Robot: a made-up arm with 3 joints. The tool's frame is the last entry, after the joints.
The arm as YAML. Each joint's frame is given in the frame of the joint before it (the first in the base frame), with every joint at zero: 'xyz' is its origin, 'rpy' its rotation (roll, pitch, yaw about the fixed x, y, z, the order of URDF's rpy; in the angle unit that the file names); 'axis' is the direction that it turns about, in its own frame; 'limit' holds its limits. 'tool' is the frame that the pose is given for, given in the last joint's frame.
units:
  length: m
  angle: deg
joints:
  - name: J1
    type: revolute
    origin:
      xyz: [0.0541, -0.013, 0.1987]
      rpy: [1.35, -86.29, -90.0]
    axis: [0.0, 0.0, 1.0]
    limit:
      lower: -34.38
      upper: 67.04
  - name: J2
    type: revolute
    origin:
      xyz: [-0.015, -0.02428, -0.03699]
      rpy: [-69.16, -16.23, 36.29]
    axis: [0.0, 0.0, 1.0]
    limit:
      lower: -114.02
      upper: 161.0
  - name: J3
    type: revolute
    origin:
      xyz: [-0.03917, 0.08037, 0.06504]
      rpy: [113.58, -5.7, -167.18]
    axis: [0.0, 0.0, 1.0]
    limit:
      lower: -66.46
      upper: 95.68
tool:
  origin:
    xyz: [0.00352, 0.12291, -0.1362]
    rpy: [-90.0, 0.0, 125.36]
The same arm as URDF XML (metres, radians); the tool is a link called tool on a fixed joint. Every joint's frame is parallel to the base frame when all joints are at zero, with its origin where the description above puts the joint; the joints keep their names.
<robot name="arm">
<link name="base"/>
<link name="link1"/>
<link name="link2"/>
<link name="link3"/>
<link name="tool"/>
<joint name="J1" type="revolute"><parent link="base"/><child link="link1"/><origin xyz="0.0541 -0.013 0.1987" rpy="0 0 0"/><axis xyz="-0.023601 0.997626 0.064702"/><limit lower="-0.6" upper="1.1701"/></joint>
<joint name="J2" type="revolute"><parent link="link1"/><child link="link2"/><origin xyz="-0.0234 -0.0365 -0.0174" rpy="0 0 0"/><axis xyz="0.686203 0.398102 -0.608803"/><limit lower="-1.99" upper="2.81"/></joint>
<joint name="J3" type="revolute"><parent link="link2"/><child link="link3"/><origin xyz="0.0598 -0.0547 -0.0752" rpy="0 0 0"/><axis xyz="0 -1 0"/><limit lower="-1.1599" upper="1.6699"/></joint>
<joint name="tool_fixed" type="fixed"><parent link="link3"/><child link="tool"/><origin xyz="0.0982 0.1362 -0.074" rpy="0 0.0001 0"/></joint>
</robot>

